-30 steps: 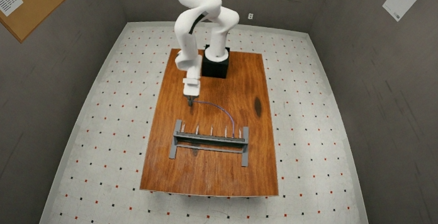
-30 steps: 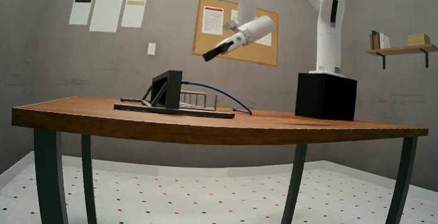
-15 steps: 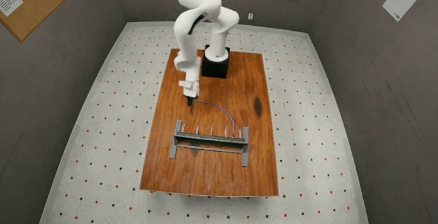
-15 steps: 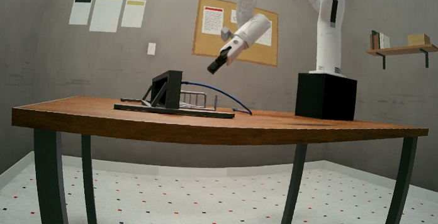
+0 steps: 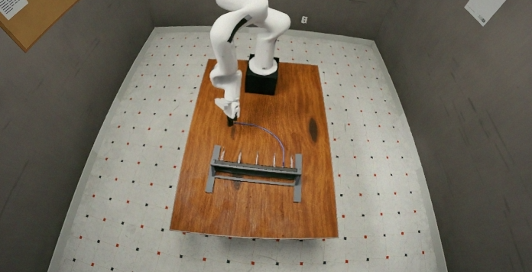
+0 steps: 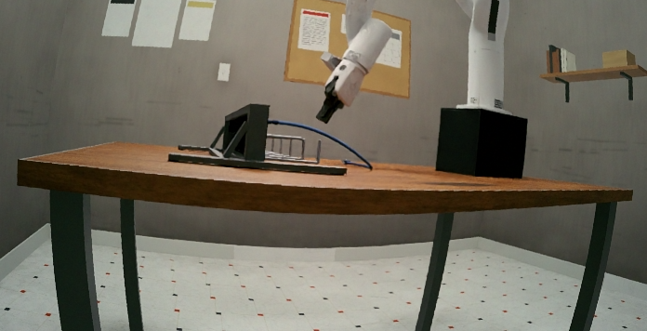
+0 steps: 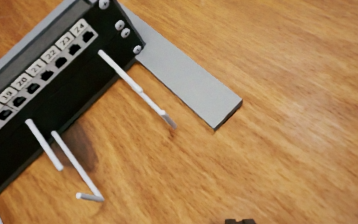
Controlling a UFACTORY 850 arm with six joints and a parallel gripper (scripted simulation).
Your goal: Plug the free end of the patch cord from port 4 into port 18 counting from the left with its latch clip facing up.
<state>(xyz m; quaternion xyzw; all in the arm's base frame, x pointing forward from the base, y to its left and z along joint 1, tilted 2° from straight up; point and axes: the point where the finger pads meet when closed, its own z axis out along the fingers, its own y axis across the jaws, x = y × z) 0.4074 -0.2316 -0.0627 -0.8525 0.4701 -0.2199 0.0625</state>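
Right now the plug is 120 mm below my hand, 80 mm behind it and 10 mm to the right of it.
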